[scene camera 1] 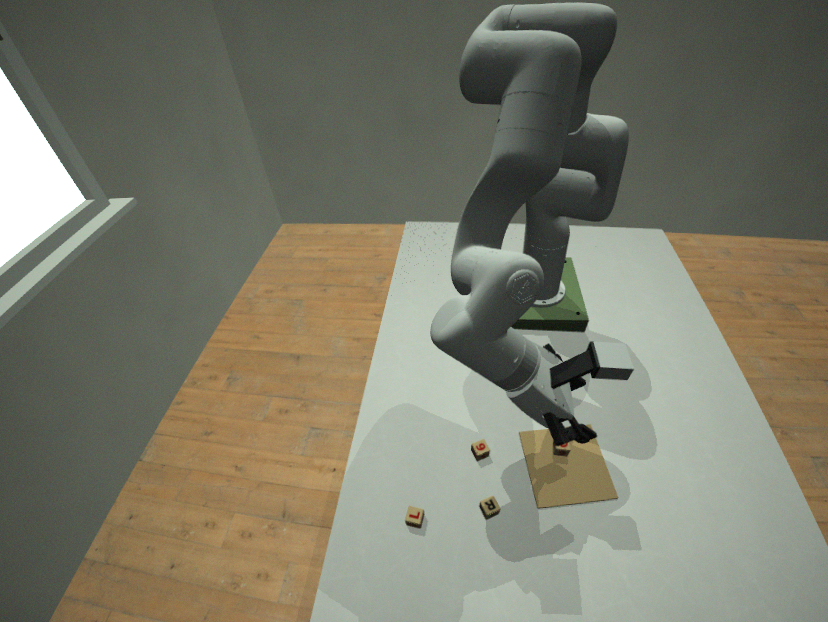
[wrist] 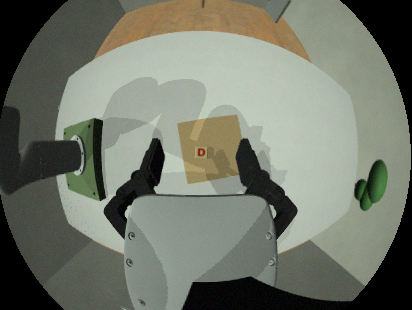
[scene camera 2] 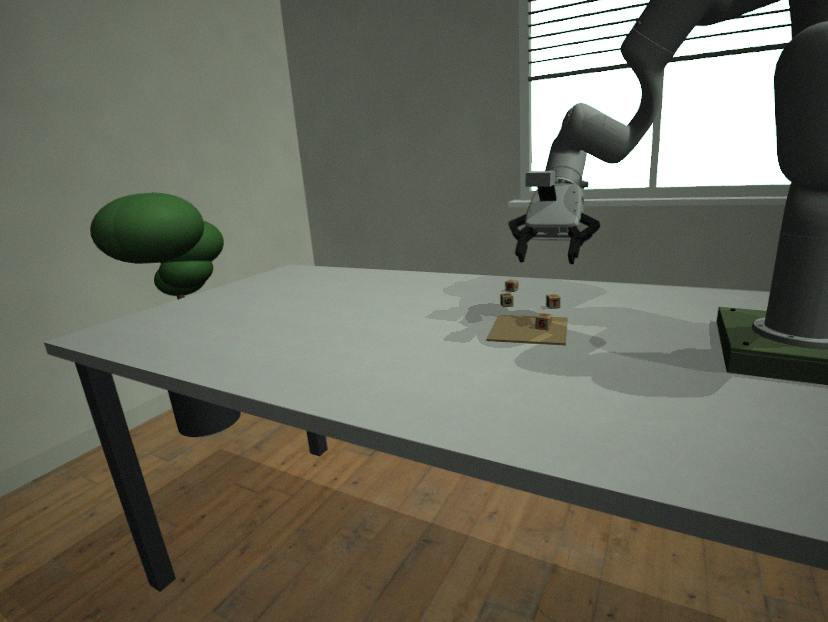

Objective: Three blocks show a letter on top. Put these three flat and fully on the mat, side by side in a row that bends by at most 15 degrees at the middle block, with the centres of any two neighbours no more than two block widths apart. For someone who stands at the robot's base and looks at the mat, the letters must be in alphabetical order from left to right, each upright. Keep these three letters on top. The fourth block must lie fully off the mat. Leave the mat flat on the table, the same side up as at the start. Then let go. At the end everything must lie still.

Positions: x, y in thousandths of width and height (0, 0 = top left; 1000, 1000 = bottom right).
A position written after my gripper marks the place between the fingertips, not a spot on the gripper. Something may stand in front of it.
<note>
In view: my gripper (scene camera 1: 705, 662) and a tan mat (scene camera 1: 702, 768).
The tan mat shows as well in the wrist view (wrist: 540, 437) and in scene camera 2 (scene camera 2: 613, 528). My gripper shows as well in the wrist view (wrist: 487, 476) and in scene camera 2 (scene camera 2: 658, 417).
</note>
